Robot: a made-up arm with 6 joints.
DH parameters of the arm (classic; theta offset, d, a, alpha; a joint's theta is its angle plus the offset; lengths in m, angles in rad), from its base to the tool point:
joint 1: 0 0.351 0 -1.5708
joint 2: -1.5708 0 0.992 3.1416
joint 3: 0 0 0 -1.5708
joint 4: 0 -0.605 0 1.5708
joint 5: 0 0.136 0 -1.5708
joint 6: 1.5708 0 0 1.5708
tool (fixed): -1.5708 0 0 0
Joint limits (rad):
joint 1: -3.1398..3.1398
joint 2: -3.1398..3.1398
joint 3: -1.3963..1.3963
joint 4: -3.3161..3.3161
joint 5: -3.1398..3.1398
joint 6: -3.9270..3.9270
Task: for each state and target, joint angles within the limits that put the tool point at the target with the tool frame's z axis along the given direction. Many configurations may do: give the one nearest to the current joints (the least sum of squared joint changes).
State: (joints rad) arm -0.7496 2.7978 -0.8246 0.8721 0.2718 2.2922
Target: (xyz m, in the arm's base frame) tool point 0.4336 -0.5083 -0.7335 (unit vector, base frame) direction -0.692 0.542 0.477
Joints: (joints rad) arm -0.7496 2.0993 0.0259 0.9720 0.0061 2.2444
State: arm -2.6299 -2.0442 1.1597 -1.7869 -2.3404 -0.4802
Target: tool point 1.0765 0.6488 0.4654 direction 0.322 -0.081 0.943
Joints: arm -2.6043 -1.9842 0.4042 -1.5236 -1.8780 -0.5417
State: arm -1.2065 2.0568 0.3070 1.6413 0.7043 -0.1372
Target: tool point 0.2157 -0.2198 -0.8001 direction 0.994 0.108 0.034
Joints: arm -0.8221 2.3335 -0.1790 1.6327 0.5728 -0.3821
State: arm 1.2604 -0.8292 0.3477 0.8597 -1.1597 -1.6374
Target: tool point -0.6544 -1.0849 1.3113 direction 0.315 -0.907 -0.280
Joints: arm 0.9410 -1.0321 1.1459 0.6270 -1.2143 -1.4828
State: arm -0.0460 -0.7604 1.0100 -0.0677 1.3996 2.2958
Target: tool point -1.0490 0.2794 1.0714 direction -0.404 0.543 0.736
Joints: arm -0.3707 -1.4503 0.3825 -0.4963 1.7413 2.6303
